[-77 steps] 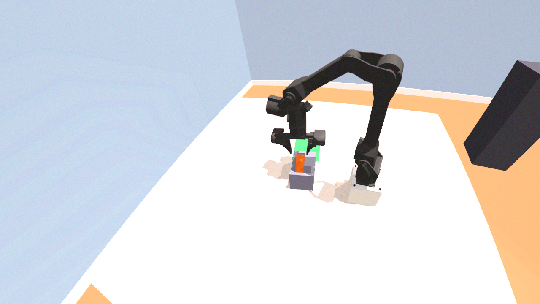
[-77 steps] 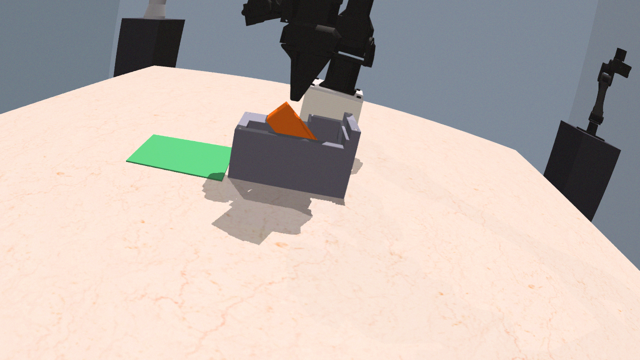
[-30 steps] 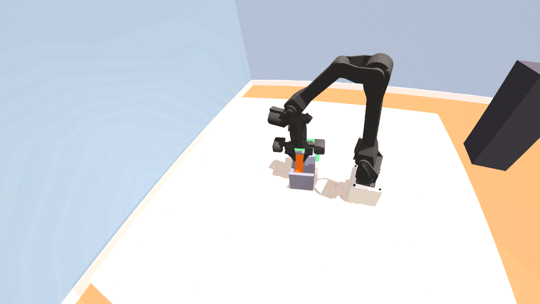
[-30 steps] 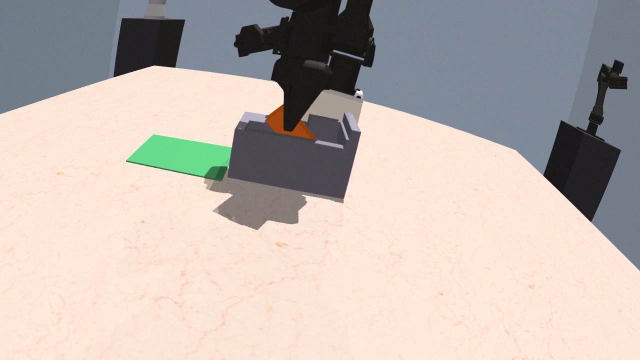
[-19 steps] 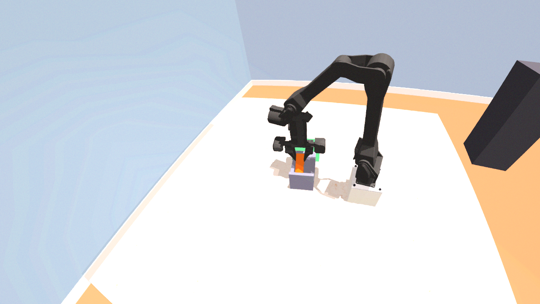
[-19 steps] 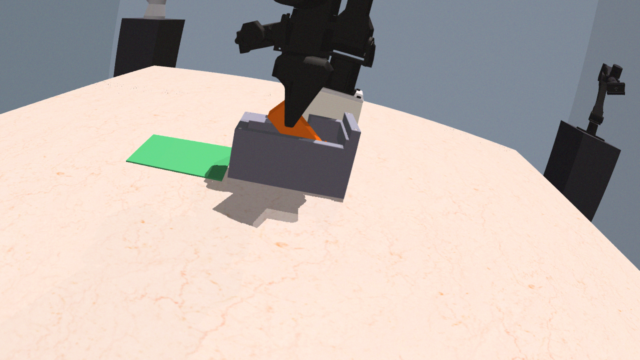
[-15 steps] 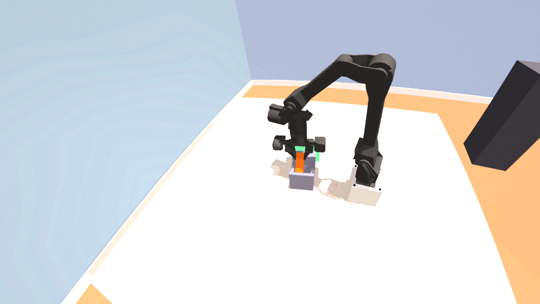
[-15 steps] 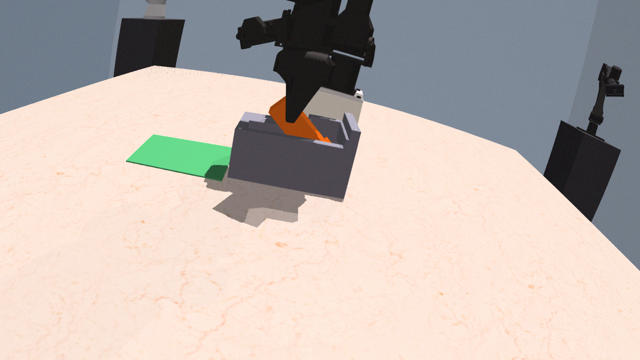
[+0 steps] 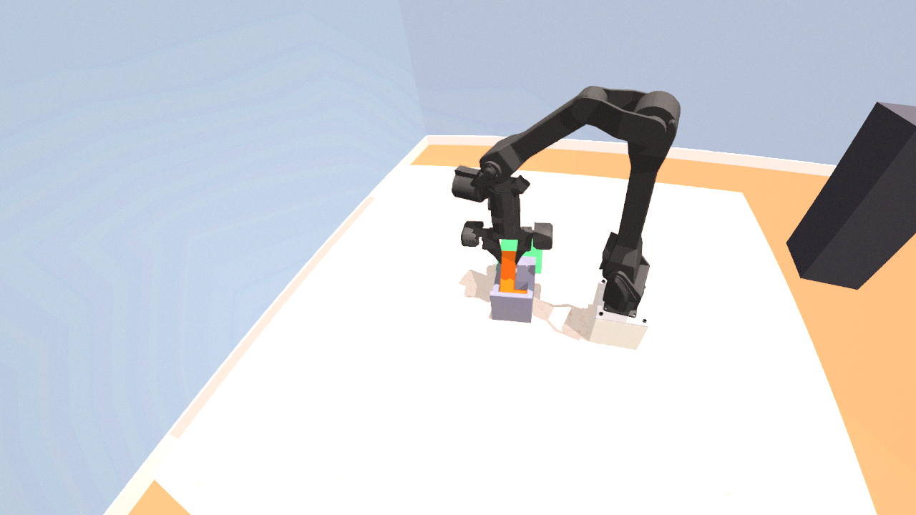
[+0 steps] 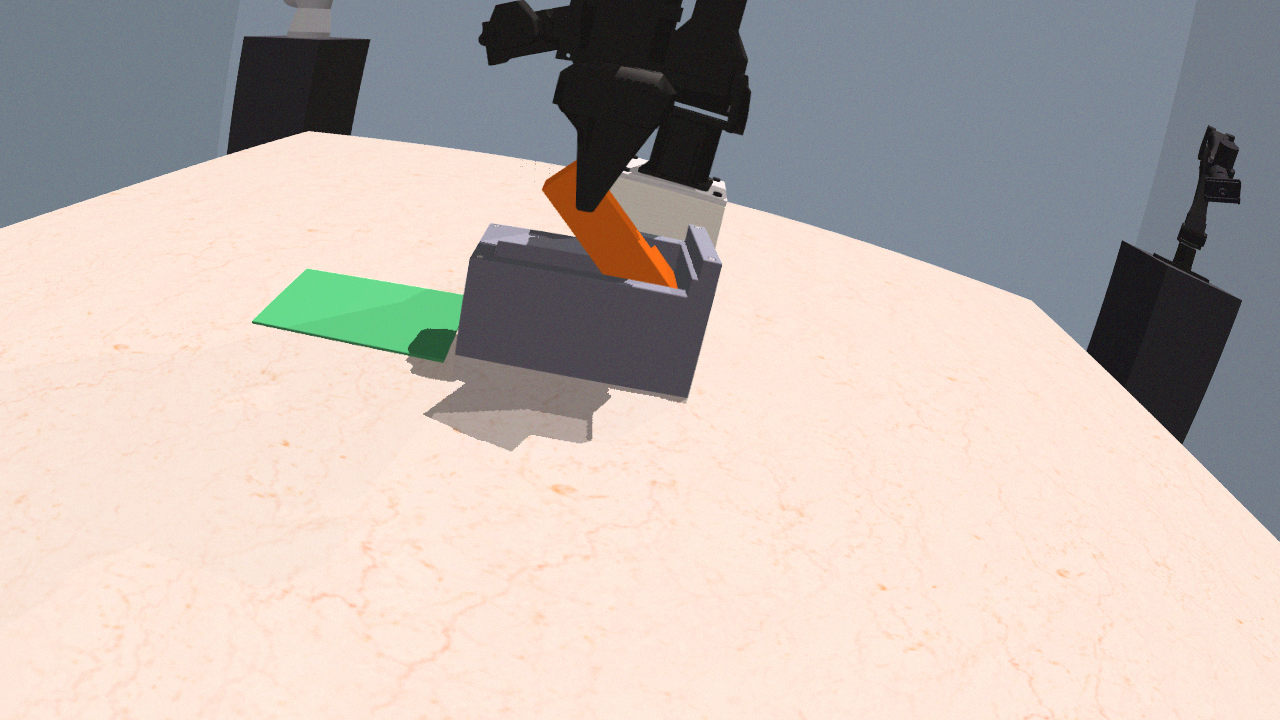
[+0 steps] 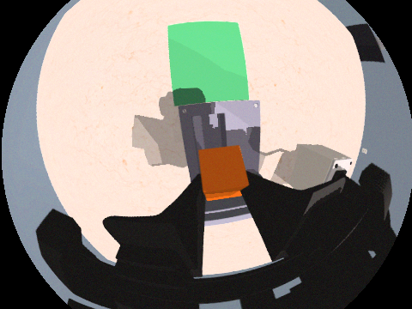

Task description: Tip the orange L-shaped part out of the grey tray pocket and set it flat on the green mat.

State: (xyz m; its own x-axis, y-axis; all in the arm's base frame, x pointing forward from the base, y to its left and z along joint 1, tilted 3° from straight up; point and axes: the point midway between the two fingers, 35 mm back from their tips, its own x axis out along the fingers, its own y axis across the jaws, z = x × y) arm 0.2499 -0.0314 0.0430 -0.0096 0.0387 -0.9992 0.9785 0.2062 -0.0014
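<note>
Right now my gripper tip is 14 cm to the left of the green mat, 12 cm above it and 2 cm short of it. From my gripper tip the other things lie so: orange L-shaped part 3 cm to the left, 3 cm below, 2 cm behind.
</note>
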